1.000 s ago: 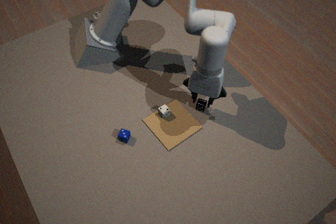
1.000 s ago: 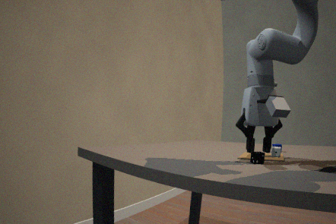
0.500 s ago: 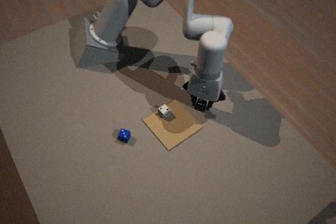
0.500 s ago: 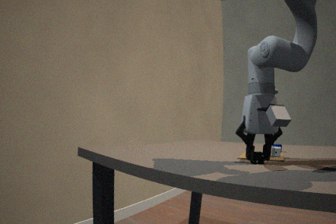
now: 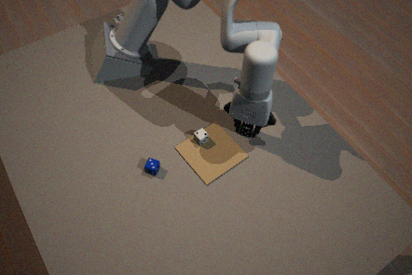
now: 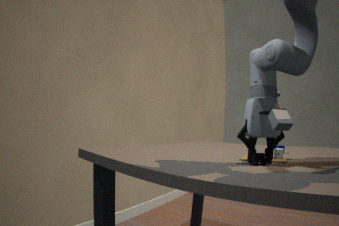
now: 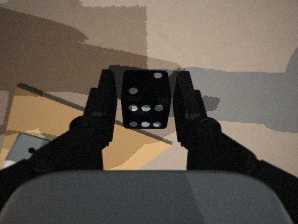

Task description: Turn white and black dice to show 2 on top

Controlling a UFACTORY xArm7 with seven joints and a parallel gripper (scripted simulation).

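Right now the black die is 10 mm below my hand. Also, from my hand: blue die 270 mm to the right, 60 mm behind, 10 mm below; then white die 120 mm to the right, 50 mm behind; then tan mat 120 mm to the right, 20 mm below, 10 mm behind.
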